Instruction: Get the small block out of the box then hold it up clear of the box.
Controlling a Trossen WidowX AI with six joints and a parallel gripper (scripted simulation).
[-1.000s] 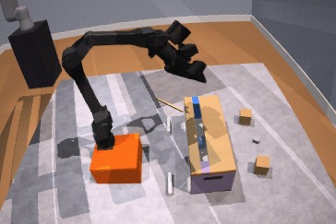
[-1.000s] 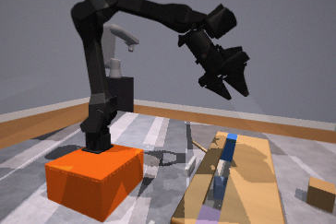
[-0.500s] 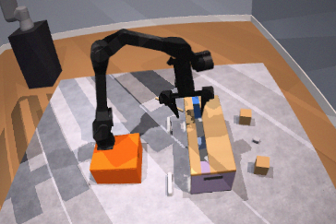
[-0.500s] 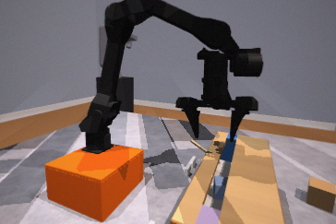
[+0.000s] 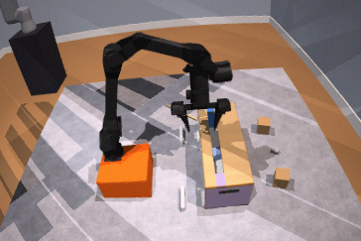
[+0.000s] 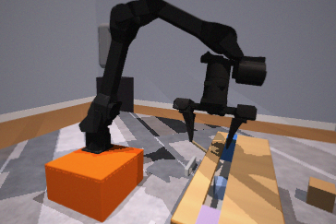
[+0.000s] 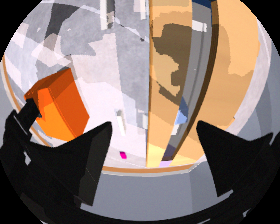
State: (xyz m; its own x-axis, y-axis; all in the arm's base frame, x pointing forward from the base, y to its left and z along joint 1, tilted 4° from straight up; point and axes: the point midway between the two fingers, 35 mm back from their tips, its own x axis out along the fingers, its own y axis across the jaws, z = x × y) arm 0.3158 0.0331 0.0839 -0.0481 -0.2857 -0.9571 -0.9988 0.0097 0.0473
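Now: gripper tip 30 mm short of the box, 20 mm to the left of it and 90 mm above it. From my gripper tip the other things lie so: pale blue block (40 mm ahead, 50 mm to the right, 70 mm below); then thin wooden stick (70 mm behind, 290 mm to the left, 150 mm below); then grey piece (290 mm ahead, 10 mm to the left, 150 mm below).
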